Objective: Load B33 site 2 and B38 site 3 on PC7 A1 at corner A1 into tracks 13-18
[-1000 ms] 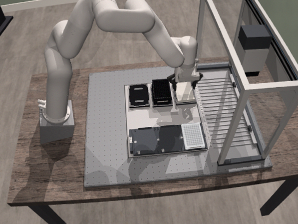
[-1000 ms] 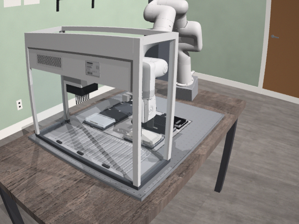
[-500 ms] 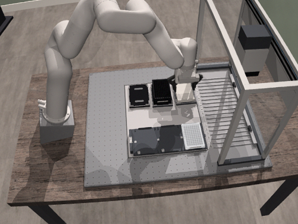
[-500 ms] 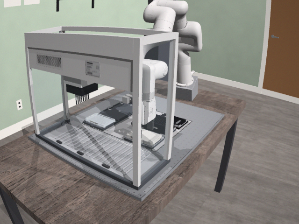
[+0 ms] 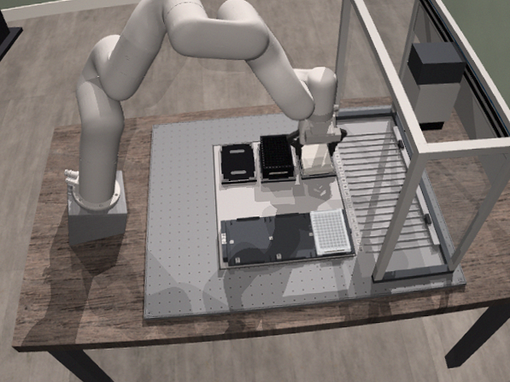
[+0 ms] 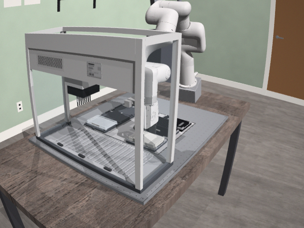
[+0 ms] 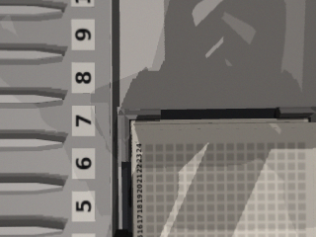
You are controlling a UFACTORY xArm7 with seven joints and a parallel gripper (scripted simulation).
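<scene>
My hand is 10 mm above the cream 384-well plate B33. Also, from my hand: nest S3: 30 mm below; then nest S1: 220 mm behind, 40 mm to the right, 30 mm below; then black deep-well block B83: 110 mm behind, 30 mm to the right.
</scene>
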